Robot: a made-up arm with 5 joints.
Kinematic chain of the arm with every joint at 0, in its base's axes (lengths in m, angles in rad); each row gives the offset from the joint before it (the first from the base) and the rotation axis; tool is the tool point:
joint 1: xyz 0 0 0.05 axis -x
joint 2: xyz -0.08 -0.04 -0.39 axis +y
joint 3: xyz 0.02 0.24 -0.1 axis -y
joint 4: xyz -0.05 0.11 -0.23 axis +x
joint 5: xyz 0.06 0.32 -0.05 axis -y
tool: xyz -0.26 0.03 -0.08
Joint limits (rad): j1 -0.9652..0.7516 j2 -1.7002..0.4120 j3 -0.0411..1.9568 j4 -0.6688..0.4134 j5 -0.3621..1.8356
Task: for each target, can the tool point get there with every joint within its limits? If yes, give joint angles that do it. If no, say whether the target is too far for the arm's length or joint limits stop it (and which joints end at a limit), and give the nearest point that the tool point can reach.
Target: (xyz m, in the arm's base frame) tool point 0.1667 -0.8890 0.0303
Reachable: no: joint limits stop it (at a limit: joint 1, joint 2, joint 4) | nearest point 0.1132 -0.0570 0.5576 | short by 0.987 m
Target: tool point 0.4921 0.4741 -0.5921
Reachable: yes | joints 0.4844 -1.2713 0.3639 0.2066 1.3184
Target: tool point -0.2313 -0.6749 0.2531
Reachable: no: joint limits stop it (at a limit: joint 1, joint 2, joint 4) | nearest point -0.1475 -0.0464 0.5503 | short by 0.700 m
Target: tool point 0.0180 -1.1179 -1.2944
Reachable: no: too far | nearest point -0.0222 -0.5311 -1.0820 | short by 0.625 m
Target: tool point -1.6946 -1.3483 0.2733
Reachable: no: too far | nearest point -0.4067 0.0642 0.4843 | short by 1.923 m
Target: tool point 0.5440 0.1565 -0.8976
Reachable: yes | joints 0.3222 -0.2895 0.6229 -0.5369 1.4594
